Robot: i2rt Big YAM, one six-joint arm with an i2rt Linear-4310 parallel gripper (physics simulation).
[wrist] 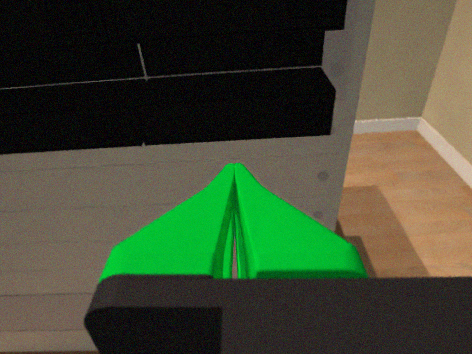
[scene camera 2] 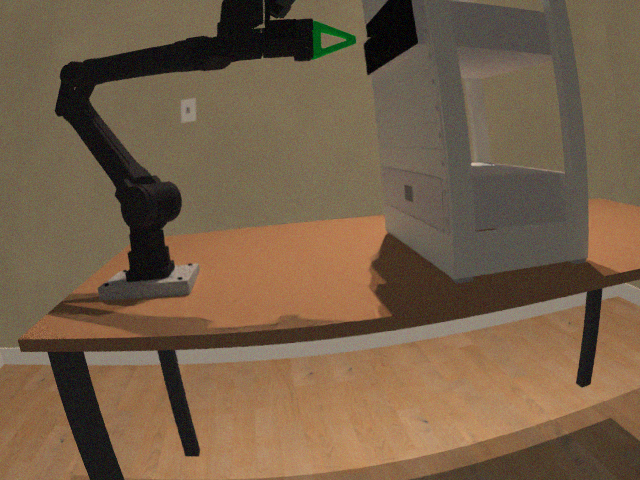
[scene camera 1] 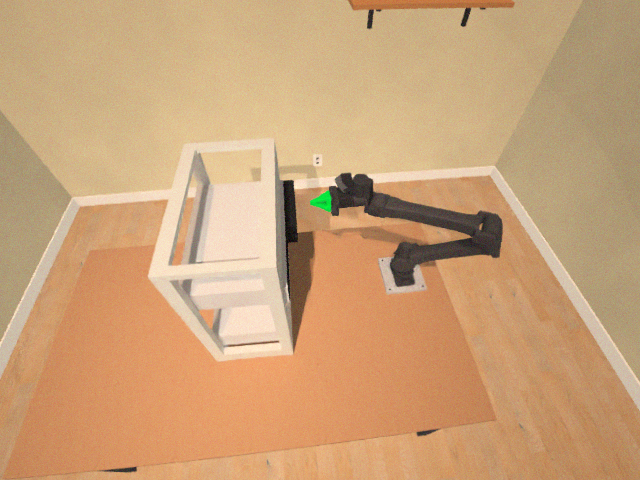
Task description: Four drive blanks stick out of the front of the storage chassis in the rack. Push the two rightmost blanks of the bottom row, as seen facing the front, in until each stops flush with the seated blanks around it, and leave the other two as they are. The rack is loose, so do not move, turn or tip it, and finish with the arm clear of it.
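Pixels of known places: gripper, fingertip midpoint: (wrist: 234, 176) (scene camera 2: 355, 39) (scene camera 1: 310, 202); arm's base, link origin: (scene camera 2: 151, 274) (scene camera 1: 401, 274).
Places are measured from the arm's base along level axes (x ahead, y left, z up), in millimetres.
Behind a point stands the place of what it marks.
My gripper (scene camera 1: 311, 202) @(y -127, x 393, z 384 mm) (scene camera 2: 355, 39) @(y -127, x 393, z 384 mm) (wrist: 234, 176) @(y -127, x 393, z 384 mm) is shut and empty, its green tips a short gap in front of the chassis front. The white rack (scene camera 1: 269, 206) @(y 90, x 525, z 608 mm) (scene camera 2: 457, 180) @(y -219, x 509, z 140 mm) (wrist: 348, 100) @(y -211, x 496, z 365 mm) stands upright. Black blanks (scene camera 1: 290, 211) @(y -30, x 470, z 452 mm) (scene camera 2: 393, 49) @(y -115, x 460, z 368 mm) stick out of its front. In the wrist view, the bottom row's right blank (wrist: 240, 107) @(y -133, x 448, z 389 mm) and the blank to its left (wrist: 70, 120) @(y -37, x 452, z 387 mm) stick out side by side, above and ahead of the fingertips. Another black block (wrist: 300, 12) @(y -162, x 447, z 434 mm) juts out higher up at the right, with a recessed dark strip between. Separate upper faces are too dark to count.
The rack and the arm's base plate (scene camera 1: 387, 285) @(y 46, x 80, z -2 mm) (scene camera 2: 178, 286) @(y -98, x 67, z -4 mm) stand on the orange-brown table (scene camera 1: 361, 361) @(y 347, x 263, z -19 mm) (scene camera 2: 258, 258) @(y 147, x 213, z -19 mm). Pale panels (wrist: 75, 210) @(y 21, x 505, z 274 mm) fill the rack front below the blanks. A wall shelf (scene camera 1: 429, 4) hangs at the back. The wall (scene camera 1: 403, 103) rises behind rack and arm.
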